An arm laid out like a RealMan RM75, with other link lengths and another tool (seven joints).
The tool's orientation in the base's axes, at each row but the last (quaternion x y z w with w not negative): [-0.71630 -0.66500 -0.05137 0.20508]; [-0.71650 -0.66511 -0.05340 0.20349]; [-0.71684 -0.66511 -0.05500 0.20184]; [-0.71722 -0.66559 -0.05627 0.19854]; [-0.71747 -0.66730 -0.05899 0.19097]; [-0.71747 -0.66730 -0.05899 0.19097]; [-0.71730 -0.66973 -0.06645 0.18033]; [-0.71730 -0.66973 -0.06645 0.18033]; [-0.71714 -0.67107 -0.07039 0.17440]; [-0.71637 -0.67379 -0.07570 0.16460]
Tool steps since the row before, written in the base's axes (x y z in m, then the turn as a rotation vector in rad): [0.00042 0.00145 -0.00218 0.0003 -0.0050 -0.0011]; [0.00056 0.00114 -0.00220 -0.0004 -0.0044 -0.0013]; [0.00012 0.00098 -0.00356 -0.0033 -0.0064 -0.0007]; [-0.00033 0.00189 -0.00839 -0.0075 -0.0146 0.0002]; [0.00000 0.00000 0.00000 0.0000 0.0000 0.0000]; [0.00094 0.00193 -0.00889 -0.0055 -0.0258 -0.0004]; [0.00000 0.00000 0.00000 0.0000 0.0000 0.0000]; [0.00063 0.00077 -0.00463 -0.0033 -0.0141 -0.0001]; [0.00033 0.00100 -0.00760 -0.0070 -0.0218 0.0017]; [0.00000 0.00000 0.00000 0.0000 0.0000 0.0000]
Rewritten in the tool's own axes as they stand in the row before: [0.00064 0.00085 0.00243 -0.0050 0.0007 -0.0009]; [0.00036 0.00099 0.00231 -0.0046 0.0000 -0.0003]; [-0.00031 0.00085 0.00358 -0.0066 -0.0029 -0.0011]; [-0.00117 0.00137 0.00842 -0.0144 -0.0069 -0.0041]; [0.00000 0.00000 0.00000 0.0000 0.0000 0.0000]; [-0.00112 0.00259 0.00870 -0.0248 -0.0044 -0.0078]; [0.00000 0.00000 0.00000 0.0000 0.0000 0.0000]; [-0.00078 0.00138 0.00446 -0.0136 -0.0027 -0.0043]; [-0.00158 0.00147 0.00736 -0.0205 -0.0063 -0.0082]; [0.00000 0.00000 0.00000 0.0000 0.0000 0.0000]
